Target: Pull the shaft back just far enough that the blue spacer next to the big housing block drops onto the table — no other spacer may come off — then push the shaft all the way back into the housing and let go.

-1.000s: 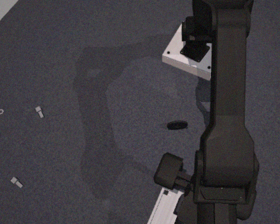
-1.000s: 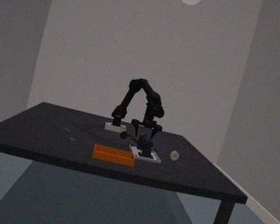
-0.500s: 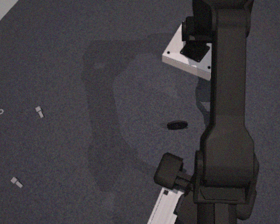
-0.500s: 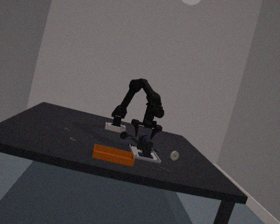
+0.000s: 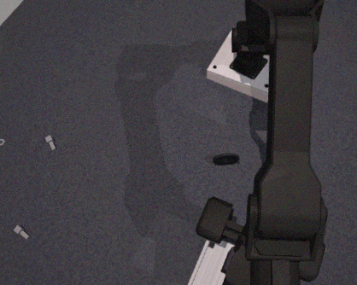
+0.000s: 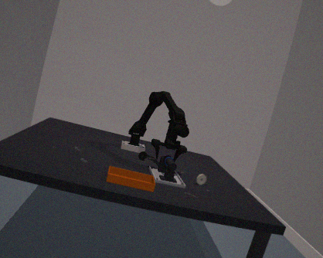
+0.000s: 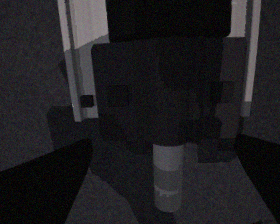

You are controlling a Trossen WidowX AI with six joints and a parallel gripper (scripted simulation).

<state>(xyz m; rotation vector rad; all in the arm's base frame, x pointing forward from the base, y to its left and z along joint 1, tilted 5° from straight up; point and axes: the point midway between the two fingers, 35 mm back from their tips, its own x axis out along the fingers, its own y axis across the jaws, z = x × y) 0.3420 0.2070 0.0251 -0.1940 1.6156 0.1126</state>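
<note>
Now: the grey shaft 50 mm ahead of my gripper tip, 20 mm above it and 10 mm to the left of it. Also, from my gripper tip: black disc 130 mm to the right, 120 mm behind, 30 mm below; white disc 200 mm to the left, 80 mm ahead, 30 mm below; blue spacer 90 mm ahead, 20 mm to the left, 20 mm above.
</note>
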